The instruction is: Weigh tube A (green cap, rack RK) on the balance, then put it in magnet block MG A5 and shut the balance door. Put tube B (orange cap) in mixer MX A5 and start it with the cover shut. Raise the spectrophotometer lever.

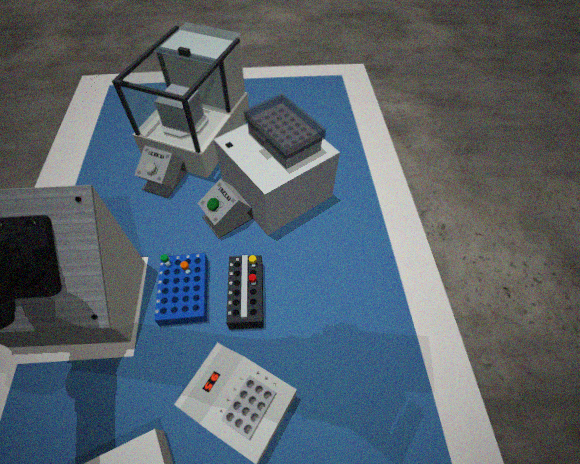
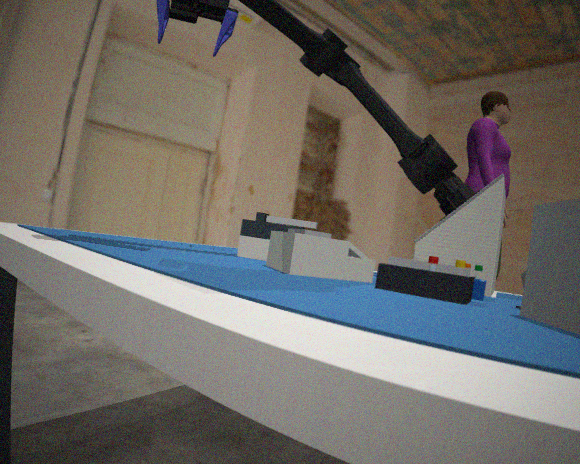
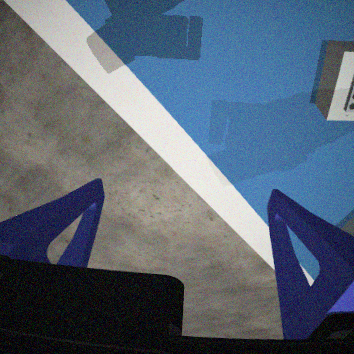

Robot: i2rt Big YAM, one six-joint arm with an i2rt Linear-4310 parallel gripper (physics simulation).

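My gripper is open and empty, high above the table edge. Tube A's green cap and tube B's orange cap stand in the blue rack. The black magnet block holds yellow-capped and red-capped tubes. On the balance, a glass pane with a dark handle covers the rear of the top; the front looks open. The mixer has its smoky cover down. The spectrophotometer's lever cannot be made out clearly.
A grey-knob box and a green-button box stand before the balance and mixer. A white block with a red display stands near the racks. Beyond it is a partly seen white device. The arm's wedge base adjoins the blue rack.
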